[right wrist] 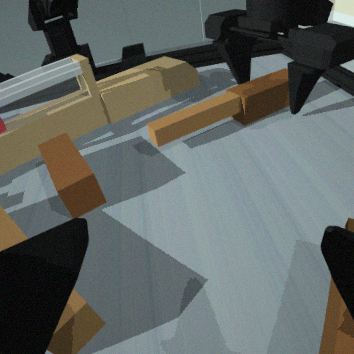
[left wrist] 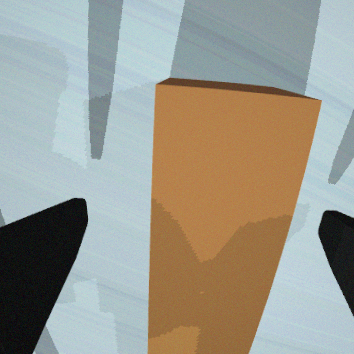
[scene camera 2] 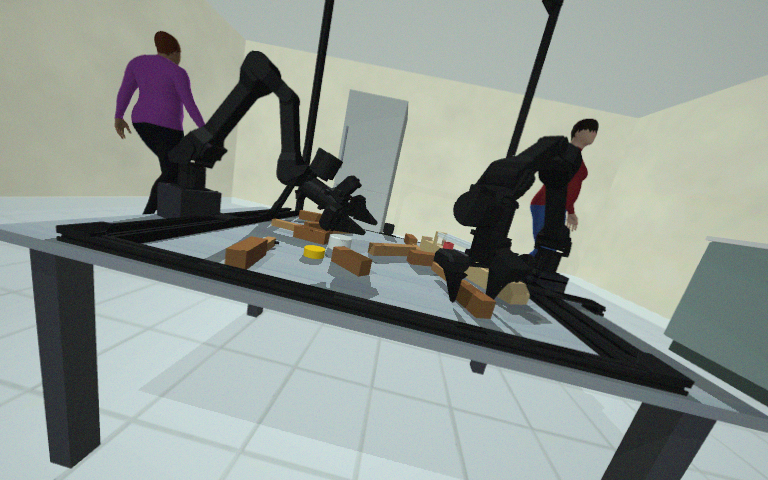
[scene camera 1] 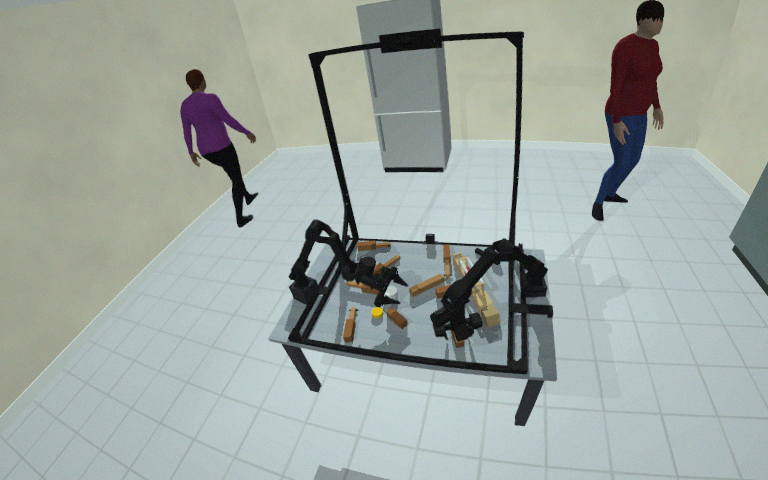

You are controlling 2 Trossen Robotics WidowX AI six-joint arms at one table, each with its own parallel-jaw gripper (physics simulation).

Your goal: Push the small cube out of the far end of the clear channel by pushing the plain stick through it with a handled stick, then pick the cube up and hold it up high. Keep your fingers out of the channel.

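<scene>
The channel (scene camera 1: 485,308) (right wrist: 40,137) is a long tan body with clear walls at one end, lying at the right of the table in scene camera 1. A small red thing (scene camera 2: 448,245) (right wrist: 2,125) shows at its clear part; I cannot tell if it is the cube. The plain stick is not clearly seen. A brown handled stick (left wrist: 215,160) (right wrist: 265,95) lies beside the channel, its thin end pointing away from the left gripper. My left gripper (scene camera 2: 473,295) (left wrist: 205,216) is open, its fingers either side of the handle, apart from it. My right gripper (scene camera 1: 402,293) (scene camera 2: 369,228) (right wrist: 207,234) is open and empty above the table.
A yellow disc (scene camera 1: 376,312) (scene camera 2: 314,251) and a white disc (scene camera 2: 339,241) lie near the right gripper. Brown blocks, one (scene camera 1: 397,318) (scene camera 2: 351,261) near the yellow disc, and another handled stick (scene camera 1: 350,327) (scene camera 2: 246,253) lie about. A black frame (scene camera 1: 407,356) borders the table.
</scene>
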